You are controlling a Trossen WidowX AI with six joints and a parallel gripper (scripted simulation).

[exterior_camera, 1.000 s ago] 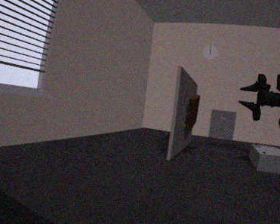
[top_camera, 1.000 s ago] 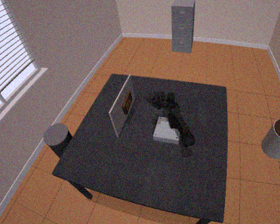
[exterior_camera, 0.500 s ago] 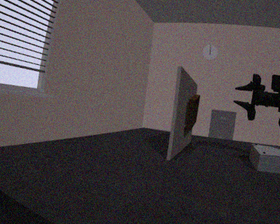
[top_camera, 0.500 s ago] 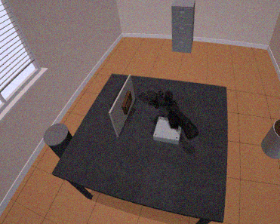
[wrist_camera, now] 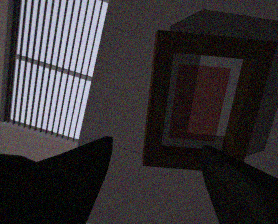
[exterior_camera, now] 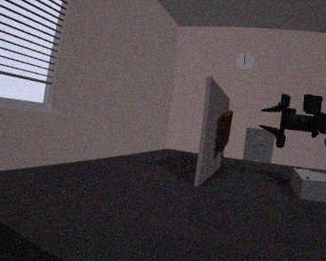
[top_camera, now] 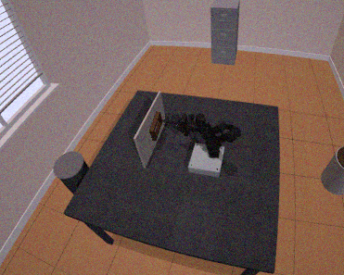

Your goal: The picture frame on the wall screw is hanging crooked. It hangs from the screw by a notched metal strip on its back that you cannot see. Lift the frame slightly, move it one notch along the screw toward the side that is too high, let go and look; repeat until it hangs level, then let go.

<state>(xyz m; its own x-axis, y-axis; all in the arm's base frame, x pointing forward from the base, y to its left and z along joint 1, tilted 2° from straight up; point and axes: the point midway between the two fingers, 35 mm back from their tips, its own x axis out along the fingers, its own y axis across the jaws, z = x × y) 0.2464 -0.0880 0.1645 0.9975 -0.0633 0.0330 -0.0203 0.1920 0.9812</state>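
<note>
Now: gripper tip 13 cm short of the picture frame, 2 cm to the left of it and 6 cm above it. Also, from my gripper tip: upright wall panel (15 cm ahead, 7 cm below).
</note>
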